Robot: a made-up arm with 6 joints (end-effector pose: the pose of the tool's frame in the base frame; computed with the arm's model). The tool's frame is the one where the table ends. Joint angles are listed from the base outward.
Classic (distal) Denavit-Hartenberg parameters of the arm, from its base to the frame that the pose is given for. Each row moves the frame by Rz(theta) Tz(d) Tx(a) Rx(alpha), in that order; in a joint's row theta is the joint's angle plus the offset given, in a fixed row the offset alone. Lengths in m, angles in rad.
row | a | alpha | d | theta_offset
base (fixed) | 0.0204 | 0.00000 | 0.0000 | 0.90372
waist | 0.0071 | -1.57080 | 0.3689 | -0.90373
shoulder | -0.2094 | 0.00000 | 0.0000 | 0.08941
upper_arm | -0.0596 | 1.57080 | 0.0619 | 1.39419
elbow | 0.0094 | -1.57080 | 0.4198 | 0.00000
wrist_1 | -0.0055 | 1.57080 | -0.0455 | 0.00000
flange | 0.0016 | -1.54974 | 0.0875 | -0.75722
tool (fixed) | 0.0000 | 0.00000 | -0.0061 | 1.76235
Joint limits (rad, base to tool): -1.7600..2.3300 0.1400..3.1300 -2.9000..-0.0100 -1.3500..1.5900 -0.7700..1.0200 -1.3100..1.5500
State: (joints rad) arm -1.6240 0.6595 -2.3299 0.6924 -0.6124 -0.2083
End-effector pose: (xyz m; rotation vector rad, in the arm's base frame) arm 0.0207 0.3163 0.9767 -0.1535 1.0372 -0.4728
Working (the frame after each row of the table, in the pose's form):
after base (fixed): 0.0126 0.0160 0.0000 0.0000 0.0000 0.9037
after waist: 0.0122 0.0089 0.3689 -1.1836 1.2483 -1.2483
after shoulder: 0.0204 0.1621 0.5115 -0.6046 1.4949 -0.6833
after upper_arm: 0.0853 0.2173 0.5004 -0.1516 -0.1438 -1.6188
after elbow: 0.0951 0.2877 0.9142 -1.6192 0.6805 -0.8047
after wrist_1: 0.0559 0.2640 0.9159 -0.4577 -0.6430 -0.8479
after flange: 0.0259 0.3158 0.9798 -1.0938 0.6597 -2.0342

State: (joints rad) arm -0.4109 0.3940 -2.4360 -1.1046 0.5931 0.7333
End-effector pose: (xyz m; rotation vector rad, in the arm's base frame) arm -0.4582 0.2099 0.8427 0.2337 1.0557 0.5575
Working (the frame after each row of the table, in the pose's form):
after base (fixed): 0.0126 0.0160 0.0000 0.0000 0.0000 0.9037
after waist: 0.0191 0.0132 0.3689 -1.5467 0.3223 -0.3223
after shoulder: -0.1508 0.0873 0.4662 -1.4166 0.6793 0.0569
after upper_arm: -0.1725 0.1642 0.4347 -0.1147 -0.5504 -0.4001
after elbow: -0.3764 0.2439 0.7929 -1.0077 0.6692 -1.5331
after wrist_1: -0.4177 0.2440 0.7729 0.6192 -0.0960 -1.3242
after flange: -0.4529 0.2104 0.8456 -0.6902 0.8832 -1.0295

